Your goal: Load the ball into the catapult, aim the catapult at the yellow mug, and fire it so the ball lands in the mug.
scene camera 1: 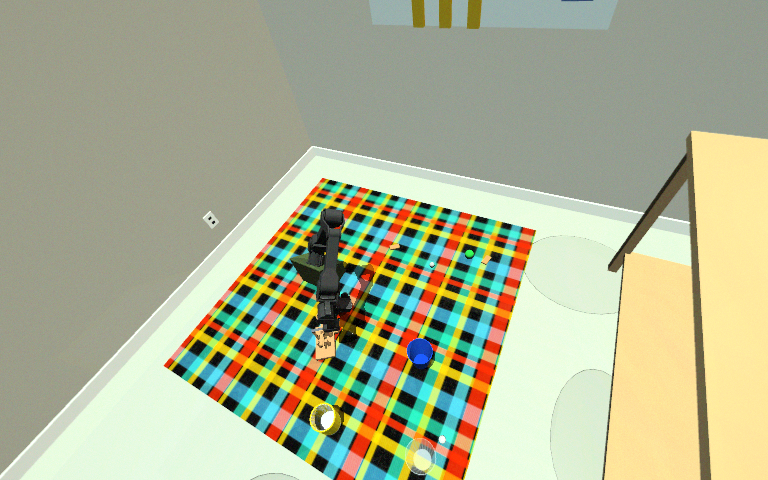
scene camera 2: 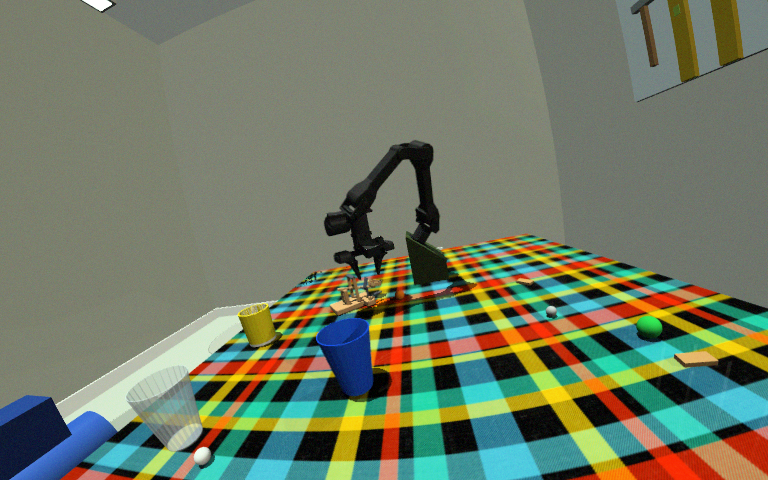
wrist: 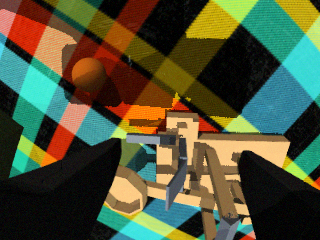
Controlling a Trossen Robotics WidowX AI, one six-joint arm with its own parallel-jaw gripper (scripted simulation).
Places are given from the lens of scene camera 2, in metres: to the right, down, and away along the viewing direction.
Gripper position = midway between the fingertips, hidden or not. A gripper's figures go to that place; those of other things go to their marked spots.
my gripper [scene camera 2: 369, 277]: -0.05, 0.12, 0.79
wooden catapult [scene camera 2: 355, 301]: -0.10, 0.21, 0.83
yellow mug [scene camera 2: 256, 320]: -0.36, 0.23, 0.65
blue cup [scene camera 2: 345, 344]: -0.06, 0.17, 0.38
clear cup [scene camera 2: 165, 401]: -0.34, 0.25, 0.31
The marked spots on the yellow mug and the blue cup are 0.40 m apart.
